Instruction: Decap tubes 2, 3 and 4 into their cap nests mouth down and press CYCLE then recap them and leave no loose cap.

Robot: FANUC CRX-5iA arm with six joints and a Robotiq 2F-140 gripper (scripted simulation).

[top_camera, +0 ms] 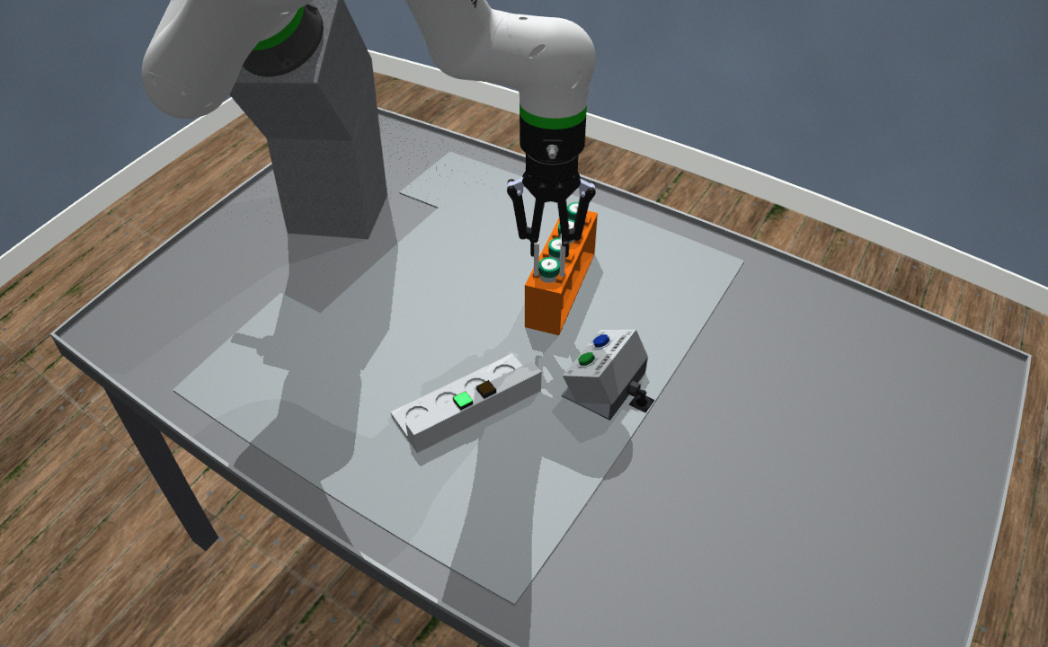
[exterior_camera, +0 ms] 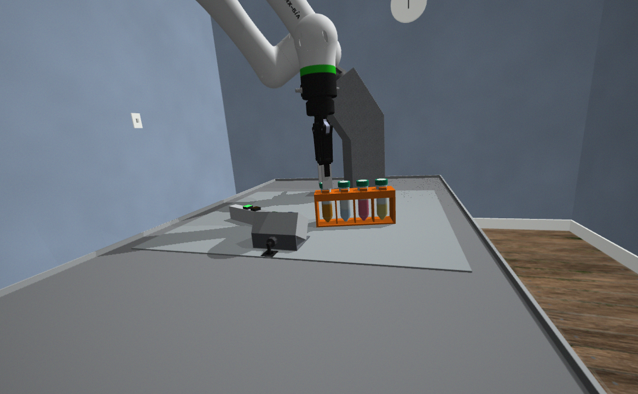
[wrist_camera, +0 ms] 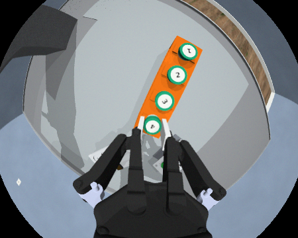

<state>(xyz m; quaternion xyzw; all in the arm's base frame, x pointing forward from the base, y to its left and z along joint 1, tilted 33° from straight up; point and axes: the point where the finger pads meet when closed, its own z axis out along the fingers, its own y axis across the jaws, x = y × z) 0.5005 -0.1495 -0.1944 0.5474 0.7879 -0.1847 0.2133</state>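
My gripper is now 12 cm to the left of the green key, 10 cm short of it and 7 cm above it. From my hand the other things lie so: grey key box 13 cm ahead, 11 cm to the right, 9 cm below; tube 9 cm below; blue key 11 cm ahead, 8 cm to the right, 7 cm below.
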